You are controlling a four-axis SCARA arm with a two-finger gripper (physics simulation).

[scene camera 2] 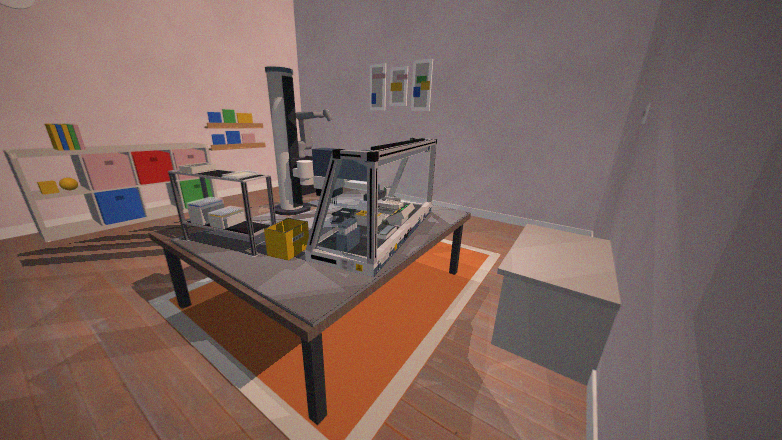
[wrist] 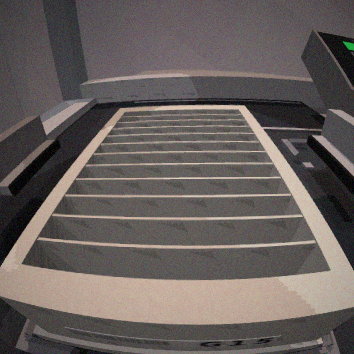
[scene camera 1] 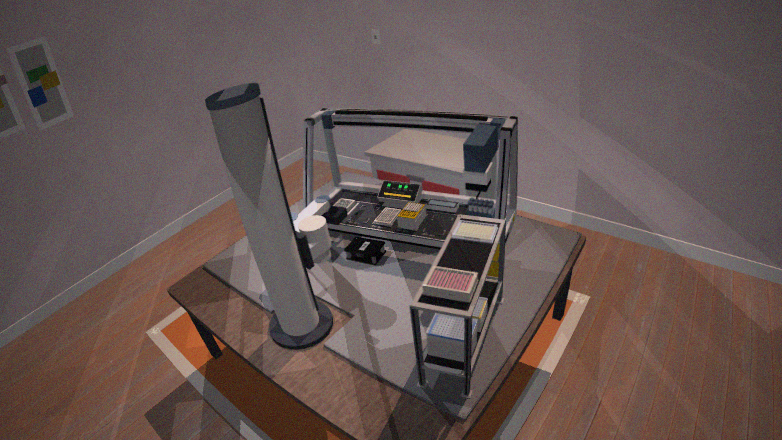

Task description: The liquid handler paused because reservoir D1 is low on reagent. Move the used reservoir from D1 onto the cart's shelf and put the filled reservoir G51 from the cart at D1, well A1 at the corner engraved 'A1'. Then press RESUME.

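Places are measured from the arm's base along level axes (x right, y back, z down), in millimetres.
Pixels of known places: gripper, between the fingertips: (scene camera 2: 396, 202) (wrist: 179, 122) (scene camera 1: 344, 202); arm's base, origin of its link: (scene camera 2: 292, 209) (scene camera 1: 301, 325).
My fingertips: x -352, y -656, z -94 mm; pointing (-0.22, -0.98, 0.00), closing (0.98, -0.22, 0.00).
Ahead of a thing's pixels: the offset from my fingertips to its middle. "pt": to the spot under its first point.
The used reservoir {dx +6, dy +28, dz +16 mm} (scene camera 1: 345, 204) (wrist: 182, 202), a cream rectangular tray with cross channels that look grey, sits at the left end of the deck; its front reads G15. My gripper (wrist: 179, 122) is open, one finger beside each long side of the reservoir, with gaps. In scene camera 1 its fingers are too small to tell apart. A reservoir with pink channels {dx +942, dy +534, dz -284 mm} (scene camera 1: 451, 280) lies on the near end of the cart's {dx +909, dy +408, dz -96 mm} (scene camera 1: 417, 344) (scene camera 2: 249, 218) top shelf; its label is not readable. The control panel (scene camera 1: 399, 191) (wrist: 327, 60) shows green marks and a yellow bar; the RESUME button cannot be made out.
The liquid handler's frame (scene camera 1: 404, 113) (scene camera 2: 373, 213) surrounds the deck. A yellow-topped box {dx +369, dy -53, dz +0 mm} (scene camera 1: 411, 215) stands mid-deck. A dark blue head {pt dx +729, dy -44, dz -400 mm} (scene camera 1: 480, 147) hangs at the right. A black device {dx +296, dy +200, dz +54 mm} (scene camera 1: 365, 250) lies before the deck. A pale plate {dx +877, dy +282, dz -275 mm} (scene camera 1: 474, 230) lies on the cart's far end. A yellow bin {dx +797, dy +94, dz +14 mm} (scene camera 2: 287, 239) stands between cart and frame.
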